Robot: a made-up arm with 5 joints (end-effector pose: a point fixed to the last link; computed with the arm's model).
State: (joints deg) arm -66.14 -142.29 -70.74 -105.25 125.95
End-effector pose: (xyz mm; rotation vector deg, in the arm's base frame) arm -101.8 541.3 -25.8 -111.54 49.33 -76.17
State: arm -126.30 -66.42 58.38 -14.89 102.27
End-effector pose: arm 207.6 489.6 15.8 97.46 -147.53 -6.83
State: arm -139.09 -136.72 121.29 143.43 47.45
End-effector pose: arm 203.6 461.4 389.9 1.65 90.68 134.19
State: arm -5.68 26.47 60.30 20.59 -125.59
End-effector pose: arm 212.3 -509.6 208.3 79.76 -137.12 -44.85
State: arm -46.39 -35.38 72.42 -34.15 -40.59
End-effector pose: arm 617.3 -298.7 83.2 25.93 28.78 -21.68
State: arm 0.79 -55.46 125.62 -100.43 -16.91
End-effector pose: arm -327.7 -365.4 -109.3 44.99 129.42 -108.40
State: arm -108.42 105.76 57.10 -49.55 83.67
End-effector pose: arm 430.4 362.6 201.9 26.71 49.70 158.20
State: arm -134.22 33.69 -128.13 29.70 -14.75
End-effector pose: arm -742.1 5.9 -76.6 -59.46 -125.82 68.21
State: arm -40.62 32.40 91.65 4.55 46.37
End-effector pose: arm 692.6 -76.6 84.7 67.39 33.33 95.86
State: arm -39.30 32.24 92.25 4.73 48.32
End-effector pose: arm 689.1 -86.6 80.3 66.56 33.75 96.36
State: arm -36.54 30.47 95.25 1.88 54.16
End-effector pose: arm 682.4 -94.2 39.4 66.26 40.57 96.52
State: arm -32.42 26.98 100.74 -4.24 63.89
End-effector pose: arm 661.4 -99.1 -39.5 67.52 53.79 97.06
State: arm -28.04 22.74 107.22 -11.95 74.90
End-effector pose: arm 618.3 -100.5 -129.6 70.83 69.07 99.01
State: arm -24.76 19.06 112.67 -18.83 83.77
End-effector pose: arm 567.7 -97.0 -198.4 75.02 81.42 101.95
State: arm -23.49 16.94 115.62 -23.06 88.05
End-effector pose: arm 535.6 -90.2 -233.4 78.08 88.45 103.69
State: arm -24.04 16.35 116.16 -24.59 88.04
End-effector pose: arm 529.2 -82.4 -243.0 79.28 91.05 103.16
